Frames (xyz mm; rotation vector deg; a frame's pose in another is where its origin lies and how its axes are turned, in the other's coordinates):
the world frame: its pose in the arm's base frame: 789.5 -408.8 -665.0 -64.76 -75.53 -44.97
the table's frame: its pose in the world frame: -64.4 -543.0 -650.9 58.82 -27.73 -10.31
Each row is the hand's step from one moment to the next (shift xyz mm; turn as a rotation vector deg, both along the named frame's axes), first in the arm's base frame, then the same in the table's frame.
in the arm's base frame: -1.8 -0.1 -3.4 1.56 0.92 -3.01
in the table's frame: -2.5 0.4 2.9 -2.91 1.95 -0.29
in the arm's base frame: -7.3 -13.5 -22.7 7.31 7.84 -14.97
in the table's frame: -22.2 -8.3 13.8 -13.33 12.68 -0.73
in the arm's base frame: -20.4 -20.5 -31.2 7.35 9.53 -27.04
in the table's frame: -27.8 -15.2 28.4 -23.64 17.42 3.71
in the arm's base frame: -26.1 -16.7 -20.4 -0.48 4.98 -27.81
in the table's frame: -15.1 -15.4 30.1 -23.24 11.83 10.87
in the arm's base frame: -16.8 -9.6 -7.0 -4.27 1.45 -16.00
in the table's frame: -3.9 -10.4 17.3 -12.54 4.72 9.84
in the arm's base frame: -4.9 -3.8 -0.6 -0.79 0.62 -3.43
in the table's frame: -0.2 -4.4 4.4 -2.63 1.33 2.02
